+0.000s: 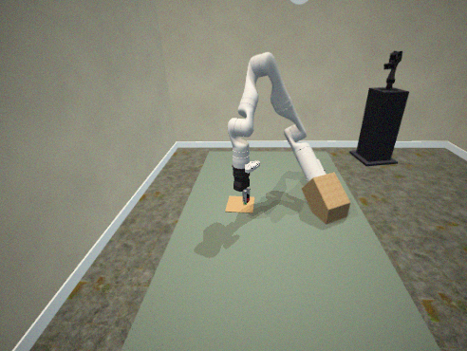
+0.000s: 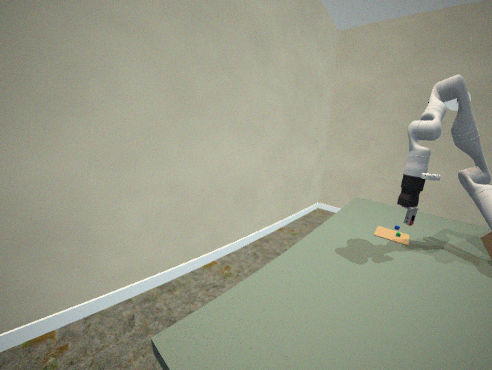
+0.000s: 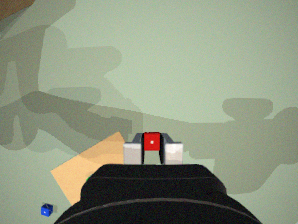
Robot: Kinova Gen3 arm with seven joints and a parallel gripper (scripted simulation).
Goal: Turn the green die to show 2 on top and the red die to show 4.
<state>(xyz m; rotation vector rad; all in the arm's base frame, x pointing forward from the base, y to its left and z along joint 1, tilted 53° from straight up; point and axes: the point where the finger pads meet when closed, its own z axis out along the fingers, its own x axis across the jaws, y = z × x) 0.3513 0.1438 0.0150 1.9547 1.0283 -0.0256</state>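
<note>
Now: the green die 120 mm to the right of my hand, 110 mm below it and 10 mm behind it. Round my hand: red die 10 mm below; then tan mat 120 mm to the right, 120 mm below, 20 mm ahead; then blue die 230 mm to the right, 110 mm below, 20 mm behind.
</note>
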